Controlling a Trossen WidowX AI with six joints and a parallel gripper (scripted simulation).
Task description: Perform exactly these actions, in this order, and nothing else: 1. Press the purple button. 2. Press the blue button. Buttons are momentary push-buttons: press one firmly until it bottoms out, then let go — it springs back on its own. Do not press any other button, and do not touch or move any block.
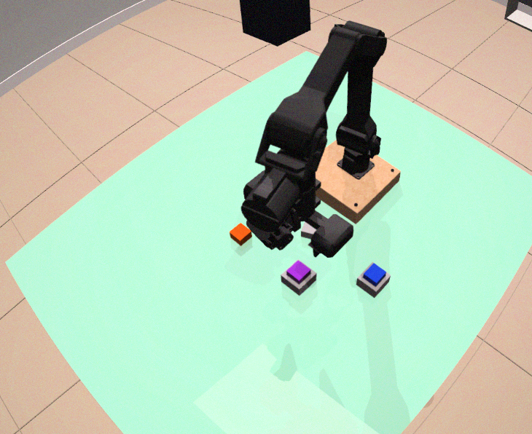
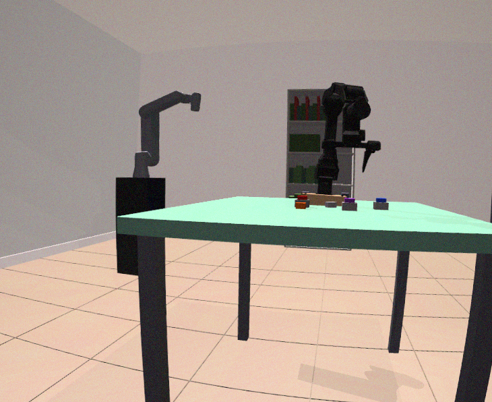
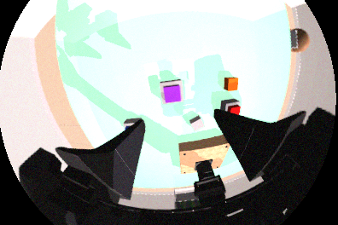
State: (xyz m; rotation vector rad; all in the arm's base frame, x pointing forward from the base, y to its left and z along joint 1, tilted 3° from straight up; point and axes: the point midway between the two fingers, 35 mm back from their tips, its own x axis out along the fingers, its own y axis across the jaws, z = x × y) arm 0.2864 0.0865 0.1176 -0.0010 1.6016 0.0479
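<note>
Right now the purple button is 9 cm below my gripper tip. From my gripper tip the other things lie so: orange block 16 cm to the right, 11 cm below; grey block 10 cm behind, 6 cm to the right, 11 cm below; blue button 9 cm behind, 11 cm to the left, 9 cm below.
</note>
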